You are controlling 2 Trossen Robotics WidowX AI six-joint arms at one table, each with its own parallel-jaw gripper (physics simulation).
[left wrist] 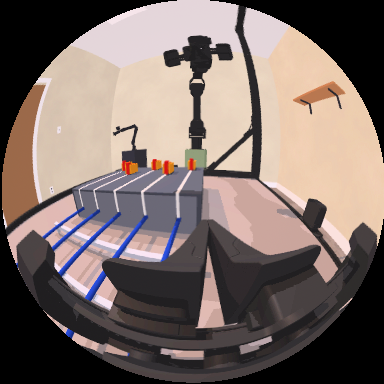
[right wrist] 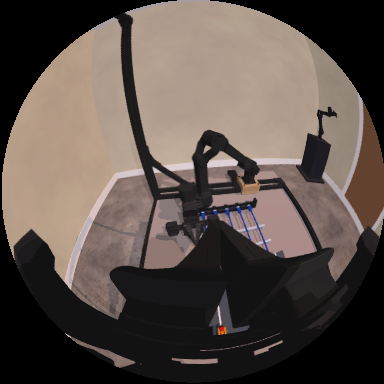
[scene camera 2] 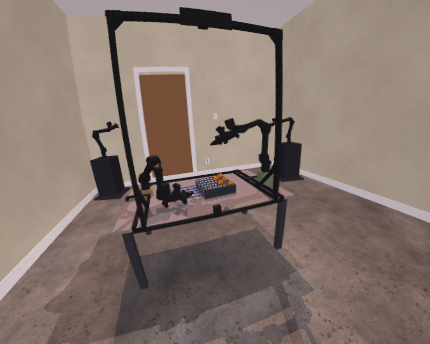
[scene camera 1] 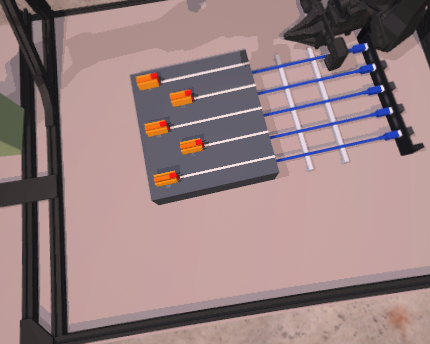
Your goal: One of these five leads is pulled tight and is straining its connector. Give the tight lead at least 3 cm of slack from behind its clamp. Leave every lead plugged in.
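Places are measured from the left arm's base along level axes (x left, y back, z up), in metres.
Pixels of known places: left gripper, fingertip midpoint: (left wrist: 206, 224) (scene camera 2: 193, 192) (scene camera 1: 284, 36); right gripper, fingertip midpoint: (left wrist: 192, 43) (right wrist: 215, 225) (scene camera 2: 210, 144); left arm's base at its link origin: (right wrist: 248, 179) (scene camera 2: 145, 188); right arm's base at its link origin: (left wrist: 195, 149) (scene camera 2: 265, 170).
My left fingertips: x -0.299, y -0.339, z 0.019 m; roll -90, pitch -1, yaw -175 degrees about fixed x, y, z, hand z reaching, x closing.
Ahead of a thing's pixels: the offset from my left fingertips to its top centre. "spot": to the spot under its first point.
Five blue leads @[spot: dx +0.092, dy +0.026, dz -0.045 m] (scene camera 1: 302, 83) (left wrist: 131, 235) run from the grey block (scene camera 1: 215, 177) (left wrist: 165, 207) to blue connectors @[spot: dx +0.144, dy +0.168, dz -0.041 m] (scene camera 1: 375, 90) at a black rail @[spot: dx +0.276, dy +0.190, dz -0.043 m] (scene camera 1: 406, 146). All five connectors appear seated in the rail. White lines continue the leads across the block to orange clamps with red parts (scene camera 1: 156, 128) (left wrist: 168, 167). All the leads look straight; I cannot tell which is tight. Slack behind the clamps is too small to judge. My left gripper (scene camera 1: 285, 36) (scene camera 2: 191, 194) (left wrist: 206, 224) is shut and empty, beyond the topmost lead in scene camera 1. My right gripper (scene camera 2: 212, 144) (right wrist: 215, 225) is shut and empty, high above the block.
Two white rods (scene camera 1: 295, 119) (scene camera 1: 336, 135) cross the leads between block and rail. The left arm covers part of the topmost lead and the rail's upper end in scene camera 1. A black frame (scene camera 1: 250, 312) (scene camera 2: 278, 115) borders the table and rises over it.
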